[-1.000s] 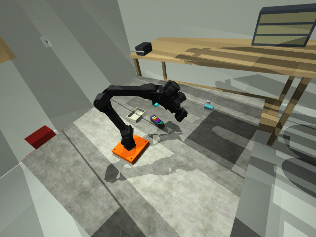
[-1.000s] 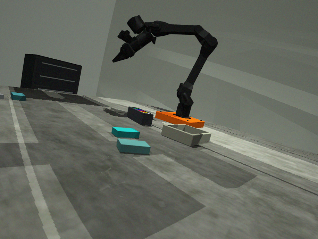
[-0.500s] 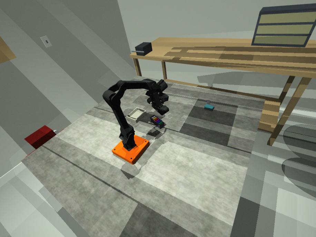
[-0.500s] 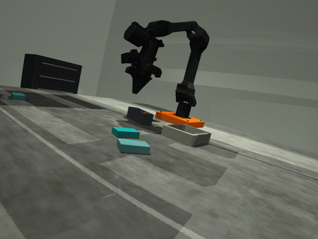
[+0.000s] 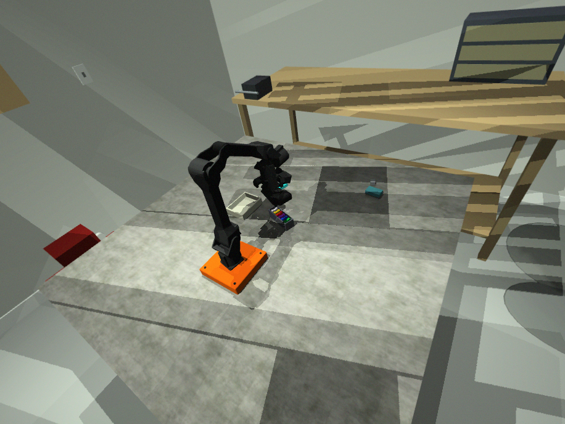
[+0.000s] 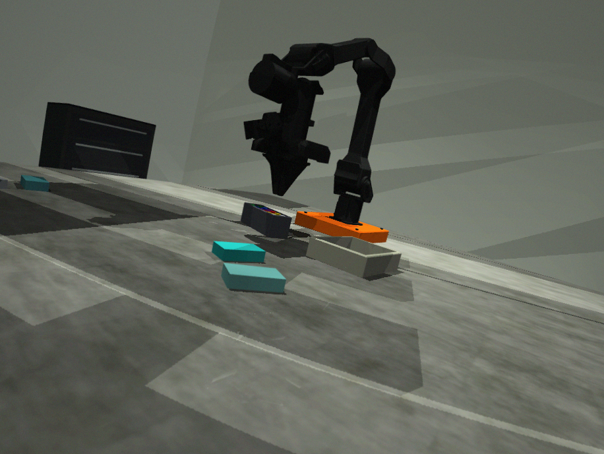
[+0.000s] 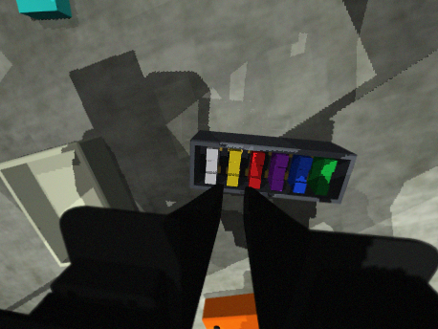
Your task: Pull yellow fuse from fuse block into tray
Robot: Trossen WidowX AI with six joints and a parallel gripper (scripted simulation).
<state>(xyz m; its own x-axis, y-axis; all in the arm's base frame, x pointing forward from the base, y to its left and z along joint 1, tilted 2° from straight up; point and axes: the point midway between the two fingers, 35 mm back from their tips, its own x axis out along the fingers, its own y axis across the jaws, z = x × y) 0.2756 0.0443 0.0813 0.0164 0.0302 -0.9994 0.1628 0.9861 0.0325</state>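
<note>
Now: gripper tip 50 mm above the yellow fuse. Round my gripper tip: red fuse: 20 mm to the right, 50 mm below; then white fuse: 20 mm to the left, 50 mm below; then purple fuse: 30 mm to the right, 50 mm below.
</note>
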